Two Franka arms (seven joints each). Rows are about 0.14 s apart.
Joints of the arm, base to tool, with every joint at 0 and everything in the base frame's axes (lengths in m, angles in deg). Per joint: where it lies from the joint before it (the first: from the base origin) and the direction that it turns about. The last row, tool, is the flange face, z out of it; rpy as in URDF.
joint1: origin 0.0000 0.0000 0.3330 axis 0 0 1
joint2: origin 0.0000 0.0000 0.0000 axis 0 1 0
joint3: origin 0.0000 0.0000 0.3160 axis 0 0 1
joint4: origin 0.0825 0.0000 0.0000 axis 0 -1 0
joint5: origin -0.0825 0.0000 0.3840 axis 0 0 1
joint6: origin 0.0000 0.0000 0.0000 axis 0 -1 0
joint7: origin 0.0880 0.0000 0.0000 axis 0 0 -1
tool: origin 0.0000 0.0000 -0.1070 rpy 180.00 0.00 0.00
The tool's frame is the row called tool.
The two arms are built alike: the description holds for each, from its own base.
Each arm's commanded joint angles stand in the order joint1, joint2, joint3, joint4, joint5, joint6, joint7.
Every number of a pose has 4 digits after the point.
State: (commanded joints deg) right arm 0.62 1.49 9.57 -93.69 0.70 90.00 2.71; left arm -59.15 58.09 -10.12 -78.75 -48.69 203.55 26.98
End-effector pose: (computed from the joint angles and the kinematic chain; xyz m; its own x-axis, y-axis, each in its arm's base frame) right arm 0.5496 0.0990 0.5799 0.9874 0.1298 -0.0906 0.1292 -0.9915 -0.0122; left arm 0.3850 -0.6341 0.2088 0.5655 -0.1652 0.8080 -0.6085 -0.7449 0.2735
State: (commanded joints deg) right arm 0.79 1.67 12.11 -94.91 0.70 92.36 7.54; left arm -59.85 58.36 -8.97 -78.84 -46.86 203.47 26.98
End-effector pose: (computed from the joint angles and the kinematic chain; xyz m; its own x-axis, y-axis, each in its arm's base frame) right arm 0.5482 0.1253 0.5716 0.9929 0.0927 -0.0747 0.0923 -0.9957 -0.0085; left arm 0.3840 -0.6359 0.2070 0.5350 -0.1965 0.8217 -0.6356 -0.7343 0.2382
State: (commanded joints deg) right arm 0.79 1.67 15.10 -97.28 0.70 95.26 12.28; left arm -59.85 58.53 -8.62 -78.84 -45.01 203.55 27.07
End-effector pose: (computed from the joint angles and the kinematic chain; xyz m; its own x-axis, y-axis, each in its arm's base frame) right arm 0.5431 0.1540 0.5564 0.9959 0.0617 -0.0661 0.0614 -0.9981 -0.0057; left arm 0.3851 -0.6369 0.2073 0.5091 -0.2172 0.8329 -0.6563 -0.7240 0.2123
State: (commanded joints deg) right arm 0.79 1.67 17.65 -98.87 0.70 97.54 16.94; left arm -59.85 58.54 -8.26 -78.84 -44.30 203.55 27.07
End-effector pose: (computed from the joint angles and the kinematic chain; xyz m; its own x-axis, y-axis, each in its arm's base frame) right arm 0.5375 0.1784 0.5467 0.9982 0.0245 -0.0549 0.0242 -0.9997 -0.0051; left arm 0.3872 -0.6364 0.2081 0.4972 -0.2247 0.8380 -0.6630 -0.7214 0.2000
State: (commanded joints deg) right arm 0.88 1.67 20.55 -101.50 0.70 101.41 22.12; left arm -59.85 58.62 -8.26 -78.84 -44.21 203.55 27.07
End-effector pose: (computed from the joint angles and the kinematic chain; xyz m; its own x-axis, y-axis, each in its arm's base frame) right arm 0.5297 0.2068 0.5307 0.9993 -0.0144 -0.0351 -0.0148 -0.9998 -0.0096; left arm 0.3871 -0.6364 0.2072 0.4967 -0.2266 0.8378 -0.6639 -0.7210 0.1986
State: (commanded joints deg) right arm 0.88 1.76 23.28 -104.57 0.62 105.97 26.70; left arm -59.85 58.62 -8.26 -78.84 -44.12 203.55 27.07
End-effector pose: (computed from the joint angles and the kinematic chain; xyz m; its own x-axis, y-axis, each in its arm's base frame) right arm 0.5213 0.2323 0.5114 0.9988 -0.0473 -0.0135 -0.0476 -0.9987 -0.0184; left arm 0.3870 -0.6365 0.2073 0.4956 -0.2274 0.8383 -0.6649 -0.7203 0.1977
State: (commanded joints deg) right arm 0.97 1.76 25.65 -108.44 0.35 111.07 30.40; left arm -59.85 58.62 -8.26 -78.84 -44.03 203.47 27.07
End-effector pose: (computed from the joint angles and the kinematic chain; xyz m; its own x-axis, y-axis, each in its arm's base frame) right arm 0.5105 0.2539 0.4872 0.9976 -0.0684 0.0060 -0.0683 -0.9973 -0.0256; left arm 0.3869 -0.6368 0.2072 0.4952 -0.2291 0.8381 -0.6663 -0.7191 0.1971
